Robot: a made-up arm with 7 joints.
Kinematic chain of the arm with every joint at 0, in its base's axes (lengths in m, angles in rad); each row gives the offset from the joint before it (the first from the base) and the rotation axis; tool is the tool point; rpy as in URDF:
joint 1: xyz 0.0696 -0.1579 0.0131 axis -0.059 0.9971 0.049
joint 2: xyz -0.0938 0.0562 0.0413 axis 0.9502 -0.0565 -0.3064
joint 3: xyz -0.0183 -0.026 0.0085 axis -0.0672 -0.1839 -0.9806
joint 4: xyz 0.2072 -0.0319 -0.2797 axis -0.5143 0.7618 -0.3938
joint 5: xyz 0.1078 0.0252 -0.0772 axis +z
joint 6: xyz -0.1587 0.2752 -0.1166 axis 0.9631 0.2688 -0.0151
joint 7: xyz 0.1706 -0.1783 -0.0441 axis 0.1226 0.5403 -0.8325
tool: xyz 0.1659 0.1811 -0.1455 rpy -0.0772 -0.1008 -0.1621
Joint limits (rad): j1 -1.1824..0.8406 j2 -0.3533..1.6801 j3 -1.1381..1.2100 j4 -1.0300..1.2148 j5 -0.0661..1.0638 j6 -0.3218..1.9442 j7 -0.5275..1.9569
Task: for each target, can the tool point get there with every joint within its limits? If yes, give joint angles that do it. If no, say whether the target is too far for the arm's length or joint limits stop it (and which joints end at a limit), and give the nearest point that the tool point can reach.
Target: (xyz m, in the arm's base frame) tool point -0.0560 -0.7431 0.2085
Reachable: no: joint limits stop it (at a limit: joint 1, joint 2, joint 3, joint 4, joint 5, joint 7) | nearest point -0.3699 -0.6526 0.1655 | short by 0.330 m
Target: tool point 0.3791 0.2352 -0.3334
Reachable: yes | joints 0.0937 0.0217 0.6916 -0.8607 0.5334 1.4669 -0.0287
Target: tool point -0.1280 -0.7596 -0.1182
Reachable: no: joint limits stop it (at a limit: joint 1, joint 2, joint 3, joint 5, joint 6) | nearest point -0.2066 -0.7851 -0.2720 | short by 0.175 m
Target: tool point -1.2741 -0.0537 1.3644
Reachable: no: too far | nearest point -0.5213 0.1146 0.6243 | short by 1.069 m
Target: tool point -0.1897 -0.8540 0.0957
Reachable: no: joint limits stop it (at a limit: joint 1, joint 2, joint 3, joint 4, joint 5, joint 7) | nearest point -0.3635 -0.6618 0.0814 | short by 0.259 m
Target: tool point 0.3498 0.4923 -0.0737
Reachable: yes | joints 0.2296 0.9563 -0.0201 -0.4876 0.8486 0.1239 -0.0353
